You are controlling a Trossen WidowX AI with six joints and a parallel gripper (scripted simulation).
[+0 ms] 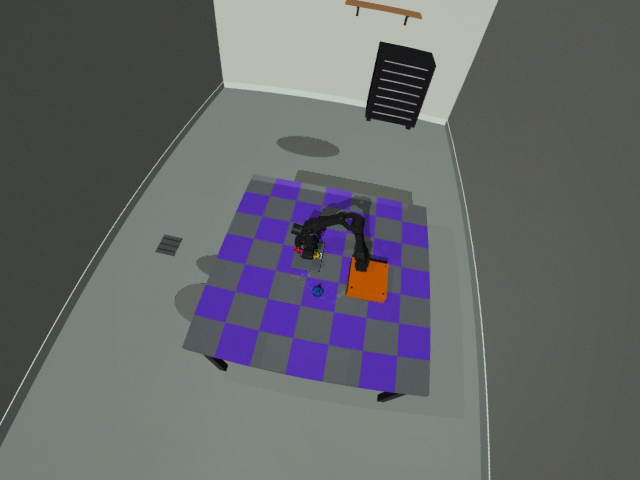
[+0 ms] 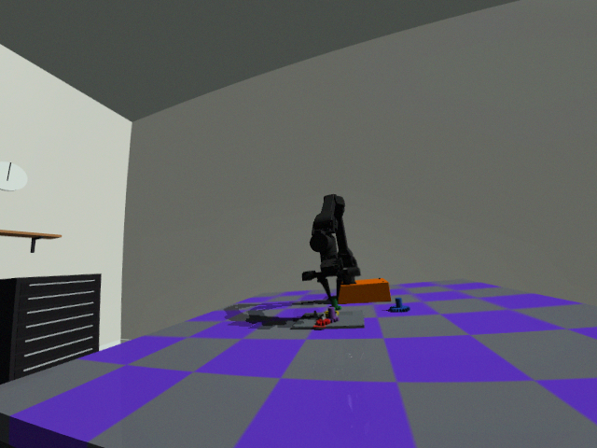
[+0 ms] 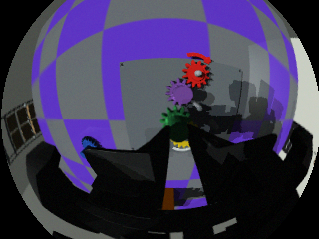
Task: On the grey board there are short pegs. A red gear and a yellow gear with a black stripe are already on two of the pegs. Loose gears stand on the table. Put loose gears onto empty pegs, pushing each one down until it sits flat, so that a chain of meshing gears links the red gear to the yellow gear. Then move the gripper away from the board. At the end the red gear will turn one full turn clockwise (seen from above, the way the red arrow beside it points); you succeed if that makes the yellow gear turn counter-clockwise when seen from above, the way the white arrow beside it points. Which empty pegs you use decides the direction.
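The purple gear is 4 cm ahead of my gripper tip, 1 cm to the right of it and 4 cm below it. Round my gripper tip: red gear 6 cm ahead, 3 cm to the right, 5 cm below; yellow gear 4 cm behind, 2 cm to the right, 5 cm below; green gear 1 cm below.
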